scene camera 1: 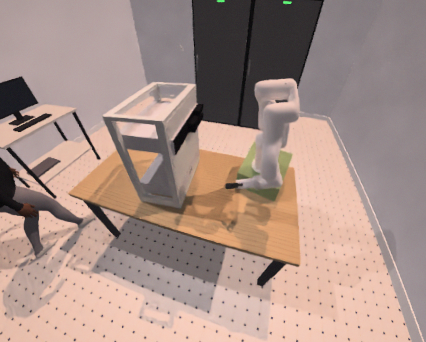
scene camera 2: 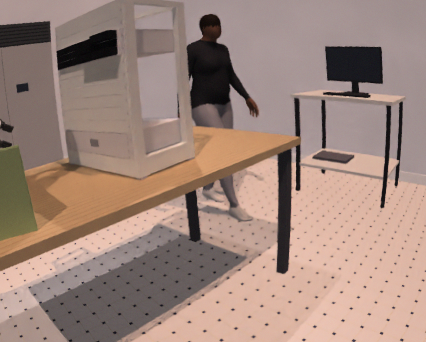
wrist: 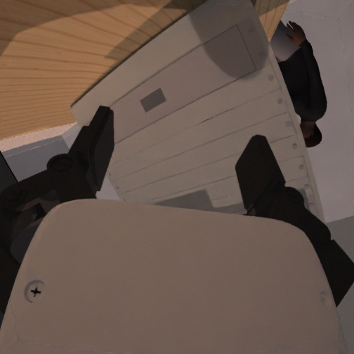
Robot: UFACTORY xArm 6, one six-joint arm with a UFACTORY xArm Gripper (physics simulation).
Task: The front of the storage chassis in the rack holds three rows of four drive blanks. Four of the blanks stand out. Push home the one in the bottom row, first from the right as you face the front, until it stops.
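Frame: origin at the arm's base, x ahead, y left, z up, level; centimetres.
Seen in the pictures: gripper, between the fingertips: (scene camera 1: 229, 186) (scene camera 2: 11, 138).
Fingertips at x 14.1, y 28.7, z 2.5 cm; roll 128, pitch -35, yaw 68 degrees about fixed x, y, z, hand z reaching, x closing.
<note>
A point is followed by its place in that frame.
The black storage chassis (scene camera 1: 188, 129) @[x 44.2, y 18.6, z 27.8 cm] (scene camera 2: 87, 49) @[x 42.6, y 8.1, z 29.6 cm] sits in the upper part of the pale rack (scene camera 1: 166, 165) @[x 44.2, y 43.5, z 20.7 cm] (scene camera 2: 132, 100) @[x 51.3, y -6.4, z 9.6 cm] and stands out from its front. Its separate drive blanks are too small and dark to tell apart, so I cannot make out the bottom-row right one. The chassis does not show in the wrist view, where the rack's lower front panels (wrist: 200, 125) lie beyond the fingers. My gripper (scene camera 1: 233, 185) @[x 14.1, y 28.7, z 2.5 cm] (scene camera 2: 7, 135) @[x 14.1, y 28.7, z 2.5 cm] (wrist: 181, 138) is open with nothing between its fingers. It is low over the table, in front of the rack, well below the chassis and apart from it.
The rack stands on the wooden table (scene camera 1: 250, 230) @[x -4.7, y 40.8, z -17.2 cm] (scene camera 2: 240, 145) @[x 104.2, y -1.9, z -17.2 cm] (wrist: 50, 60). The arm stands on a green block (scene camera 1: 287, 162) @[x -16.8, y -6.4, z 3.1 cm] (scene camera 2: 15, 195) @[x 6.3, y -18.1, z -6.5 cm]. A person (scene camera 1: 25, 200) (scene camera 2: 215, 75) (wrist: 310, 85) is behind the rack. Beyond are a desk with a monitor (scene camera 1: 17, 95) (scene camera 2: 353, 65) and dark cabinets (scene camera 1: 220, 65).
</note>
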